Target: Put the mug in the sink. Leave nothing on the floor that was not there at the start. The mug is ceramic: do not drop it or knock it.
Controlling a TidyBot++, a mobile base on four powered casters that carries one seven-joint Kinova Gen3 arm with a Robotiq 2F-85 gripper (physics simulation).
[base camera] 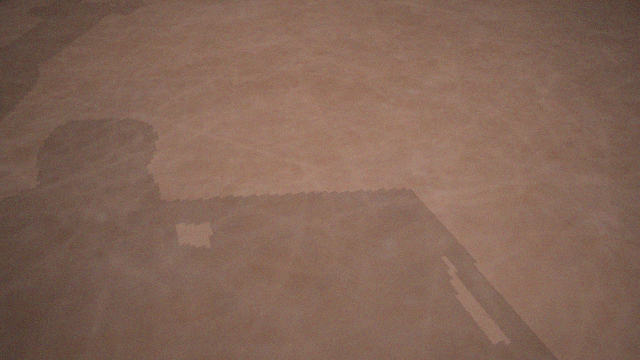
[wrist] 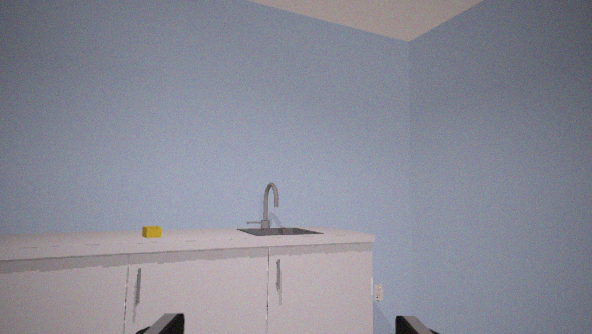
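Places are measured from the arm's base along level axes (x up, y left, z back), in centimetres.
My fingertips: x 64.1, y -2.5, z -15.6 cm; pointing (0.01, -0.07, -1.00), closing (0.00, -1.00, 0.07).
Note:
Behind a point stands the place of what it marks.
The sink (wrist: 255,232) is a dark rectangular basin set into the white counter, right of the middle of the wrist view, some way off. A grey curved faucet (wrist: 266,205) @(x 65.5, y -0.8, z -224.3 cm) stands at its back left. The mug does not show in either view. My gripper (wrist: 290,325) @(x 64.1, y -2.5, z -15.6 cm) is open, its two fingertips far apart at the bottom of the wrist view, with no object between them. The inside of the sink is mostly hidden by the low viewing angle.
A yellow block (wrist: 151,232) @(x 53.7, y 51.0, z -171.6 cm) lies on the counter (wrist: 200,237) @(x 51.6, y 28.9, z -170.5 cm) left of the sink. White cabinet doors with grey handles (wrist: 278,274) @(x 34.2, y -7.3, z -173.4 cm) are below. A blue wall meets another at the right, with an outlet (wrist: 378,292) @(x 0.3, y -86.7, z -274.5 cm). The base camera shows brown floor (base camera: 325,125) @(x -39.7, y -4.3, z -60.3 cm) with the robot's shadow.

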